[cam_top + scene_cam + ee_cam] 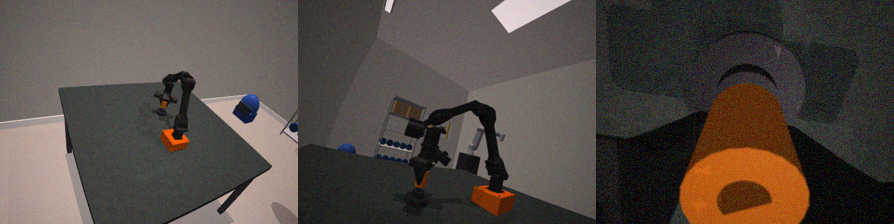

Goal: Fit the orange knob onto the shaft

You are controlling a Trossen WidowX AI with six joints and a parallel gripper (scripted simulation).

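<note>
The orange knob is 2 cm above my gripper tip. Round my gripper tip: round pedestal 4 cm below.
</note>
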